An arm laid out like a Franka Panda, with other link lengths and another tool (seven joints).
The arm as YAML. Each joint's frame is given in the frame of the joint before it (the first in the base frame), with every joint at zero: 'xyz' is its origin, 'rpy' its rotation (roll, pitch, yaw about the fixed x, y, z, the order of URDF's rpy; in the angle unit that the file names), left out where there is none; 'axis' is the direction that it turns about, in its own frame. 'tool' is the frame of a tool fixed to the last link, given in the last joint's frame.
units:
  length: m
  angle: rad
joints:
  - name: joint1
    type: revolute
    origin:
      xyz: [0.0, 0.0, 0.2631]
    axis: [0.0, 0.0, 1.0]
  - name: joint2
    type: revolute
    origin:
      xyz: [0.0, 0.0, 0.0]
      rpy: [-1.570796, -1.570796, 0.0]
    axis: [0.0, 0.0, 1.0]
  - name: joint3
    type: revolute
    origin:
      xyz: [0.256, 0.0, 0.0]
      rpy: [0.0, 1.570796, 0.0]
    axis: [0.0, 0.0, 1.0]
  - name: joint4
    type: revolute
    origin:
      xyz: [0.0, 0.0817, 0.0]
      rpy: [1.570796, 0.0, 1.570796]
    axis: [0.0, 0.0, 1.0]
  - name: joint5
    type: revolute
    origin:
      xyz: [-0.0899, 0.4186, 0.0]
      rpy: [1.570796, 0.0, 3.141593]
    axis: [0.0, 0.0, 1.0]
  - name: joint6
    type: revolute
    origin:
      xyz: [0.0, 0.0, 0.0]
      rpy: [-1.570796, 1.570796, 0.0]
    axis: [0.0, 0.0, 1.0]
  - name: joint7
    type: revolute
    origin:
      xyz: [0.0, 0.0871, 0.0]
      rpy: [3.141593, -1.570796, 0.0]
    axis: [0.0, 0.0, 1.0]
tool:
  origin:
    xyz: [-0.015, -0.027, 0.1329]
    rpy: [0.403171, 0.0, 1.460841]
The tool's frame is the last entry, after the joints.
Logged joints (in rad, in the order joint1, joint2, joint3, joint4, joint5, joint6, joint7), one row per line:
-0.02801 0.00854 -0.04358 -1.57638 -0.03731 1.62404 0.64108
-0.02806 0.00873 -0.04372 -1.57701 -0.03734 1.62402 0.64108
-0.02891 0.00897 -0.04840 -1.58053 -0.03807 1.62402 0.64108
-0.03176 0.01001 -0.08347 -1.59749 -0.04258 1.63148 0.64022
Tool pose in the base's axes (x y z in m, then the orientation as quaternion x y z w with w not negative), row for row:
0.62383 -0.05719 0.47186 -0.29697 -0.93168 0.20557 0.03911
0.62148 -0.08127 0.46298 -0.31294 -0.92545 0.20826 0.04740
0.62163 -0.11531 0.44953 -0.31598 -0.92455 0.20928 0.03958
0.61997 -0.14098 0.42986 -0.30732 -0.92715 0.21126 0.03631
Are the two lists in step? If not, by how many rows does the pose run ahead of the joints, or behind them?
The pose runs 2 rows ahead of the joints: the pose in row i belongs to the joints in row i + 2.
